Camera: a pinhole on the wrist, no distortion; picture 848 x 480 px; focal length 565.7 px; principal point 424.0 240.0 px. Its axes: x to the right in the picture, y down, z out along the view. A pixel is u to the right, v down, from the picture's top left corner.
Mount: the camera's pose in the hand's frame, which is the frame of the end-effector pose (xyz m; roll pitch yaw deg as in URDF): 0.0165 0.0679 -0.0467 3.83 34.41 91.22
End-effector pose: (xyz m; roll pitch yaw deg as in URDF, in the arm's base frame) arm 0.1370 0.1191 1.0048 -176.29 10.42 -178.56
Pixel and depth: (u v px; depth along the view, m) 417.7 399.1 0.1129
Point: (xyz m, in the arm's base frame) 0.1530 0.2473 0.9503
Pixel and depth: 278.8 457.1 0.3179
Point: 0.2683 0.2870 0.7460
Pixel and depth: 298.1 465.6 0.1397
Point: 0.1820 0.2364 0.9153
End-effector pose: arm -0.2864 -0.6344 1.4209 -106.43 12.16 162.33
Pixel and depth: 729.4 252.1 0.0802
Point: -0.2609 -0.5932 1.2787
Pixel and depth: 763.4 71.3 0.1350
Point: -0.2901 -0.5873 1.2059
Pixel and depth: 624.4 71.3 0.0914
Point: -0.2927 -0.5979 1.2716
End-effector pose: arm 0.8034 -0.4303 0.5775 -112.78 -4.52 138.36
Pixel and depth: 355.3 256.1 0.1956
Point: 0.7379 -0.4476 0.3837
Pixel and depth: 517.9 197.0 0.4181
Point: 0.6616 -0.4337 0.1523
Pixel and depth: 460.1 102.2 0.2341
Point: 0.6969 -0.3918 0.3379
